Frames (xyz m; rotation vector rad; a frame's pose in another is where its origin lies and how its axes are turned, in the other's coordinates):
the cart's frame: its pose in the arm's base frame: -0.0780 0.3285 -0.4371 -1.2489 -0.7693 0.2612
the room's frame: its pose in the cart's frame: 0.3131 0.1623 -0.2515 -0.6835 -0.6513 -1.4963
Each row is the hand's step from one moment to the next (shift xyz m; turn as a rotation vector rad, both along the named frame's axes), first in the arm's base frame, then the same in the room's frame.
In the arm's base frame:
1: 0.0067 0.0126 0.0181 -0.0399 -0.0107 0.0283
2: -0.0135 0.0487 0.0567 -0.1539 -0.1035 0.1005
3: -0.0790 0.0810 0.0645 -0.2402 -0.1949 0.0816
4: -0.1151 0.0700 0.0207 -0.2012 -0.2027 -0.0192
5: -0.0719 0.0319 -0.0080 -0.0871 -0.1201 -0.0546
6: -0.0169 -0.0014 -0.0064 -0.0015 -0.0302 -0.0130
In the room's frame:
1: 0.0123 0.0193 -0.0030 0.0415 -0.0231 -0.0158
2: 0.0639 0.0406 0.0057 0.1330 -0.1275 -0.1027
3: 0.1227 0.0145 0.0411 0.1451 -0.2484 -0.1400
4: 0.1126 -0.0357 0.0680 0.0485 -0.2660 -0.0940
5: 0.0521 -0.0375 0.0462 -0.0215 -0.1522 -0.0371
6: 0.0061 -0.0156 0.0069 -0.0182 -0.0232 -0.0146

